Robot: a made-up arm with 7 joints.
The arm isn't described. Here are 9 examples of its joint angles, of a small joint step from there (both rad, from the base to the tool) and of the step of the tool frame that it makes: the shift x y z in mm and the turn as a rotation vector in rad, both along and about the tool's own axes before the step.
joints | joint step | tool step
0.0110 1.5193 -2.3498 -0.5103 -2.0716 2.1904 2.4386 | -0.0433 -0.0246 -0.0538 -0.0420 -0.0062 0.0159 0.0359 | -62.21 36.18 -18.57 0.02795 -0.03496 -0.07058
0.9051 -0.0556 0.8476 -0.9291 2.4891 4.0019 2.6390 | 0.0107 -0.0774 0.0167 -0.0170 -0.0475 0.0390 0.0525 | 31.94 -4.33 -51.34 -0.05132 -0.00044 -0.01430
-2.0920 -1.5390 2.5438 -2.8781 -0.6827 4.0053 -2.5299 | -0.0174 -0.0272 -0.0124 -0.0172 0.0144 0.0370 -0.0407 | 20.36 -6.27 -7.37 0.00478 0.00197 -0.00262
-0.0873 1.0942 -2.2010 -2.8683 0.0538 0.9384 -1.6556 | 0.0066 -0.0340 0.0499 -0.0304 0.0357 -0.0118 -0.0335 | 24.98 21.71 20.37 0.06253 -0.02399 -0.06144
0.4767 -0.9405 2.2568 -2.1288 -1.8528 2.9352 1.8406 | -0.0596 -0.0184 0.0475 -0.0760 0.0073 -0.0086 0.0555 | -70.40 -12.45 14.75 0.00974 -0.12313 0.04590
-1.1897 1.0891 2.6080 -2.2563 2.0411 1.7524 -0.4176 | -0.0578 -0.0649 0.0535 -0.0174 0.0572 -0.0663 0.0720 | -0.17 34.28 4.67 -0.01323 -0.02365 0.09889
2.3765 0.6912 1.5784 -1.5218 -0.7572 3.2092 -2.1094 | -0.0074 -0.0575 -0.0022 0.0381 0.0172 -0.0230 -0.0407 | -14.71 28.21 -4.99 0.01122 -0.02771 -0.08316
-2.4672 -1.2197 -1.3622 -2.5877 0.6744 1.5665 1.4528 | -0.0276 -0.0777 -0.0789 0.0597 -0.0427 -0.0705 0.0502 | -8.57 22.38 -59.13 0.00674 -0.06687 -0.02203
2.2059 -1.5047 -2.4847 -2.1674 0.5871 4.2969 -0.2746 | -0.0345 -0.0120 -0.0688 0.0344 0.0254 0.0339 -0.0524 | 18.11 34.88 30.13 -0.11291 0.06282 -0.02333
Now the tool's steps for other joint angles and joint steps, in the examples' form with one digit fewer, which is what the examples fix.
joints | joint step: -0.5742 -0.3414 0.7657 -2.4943 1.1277 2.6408 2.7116 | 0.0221 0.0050 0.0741 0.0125 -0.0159 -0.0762 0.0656
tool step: 22.9 48.8 27.6 -0.0413 0.1215 -0.0294
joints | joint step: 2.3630 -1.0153 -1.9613 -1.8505 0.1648 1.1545 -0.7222 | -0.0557 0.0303 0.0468 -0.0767 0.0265 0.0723 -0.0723
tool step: 3.4 -12.9 15.2 -0.0285 0.0397 -0.0837
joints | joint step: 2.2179 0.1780 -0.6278 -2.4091 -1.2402 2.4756 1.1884 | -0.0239 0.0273 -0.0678 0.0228 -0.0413 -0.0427 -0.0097
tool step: 5.0 41.3 42.4 -0.1049 -0.0374 0.0163
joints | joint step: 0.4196 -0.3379 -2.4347 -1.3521 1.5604 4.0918 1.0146 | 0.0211 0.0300 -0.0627 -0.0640 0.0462 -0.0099 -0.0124
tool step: 22.2 3.7 9.7 0.0036 0.0470 -0.0397
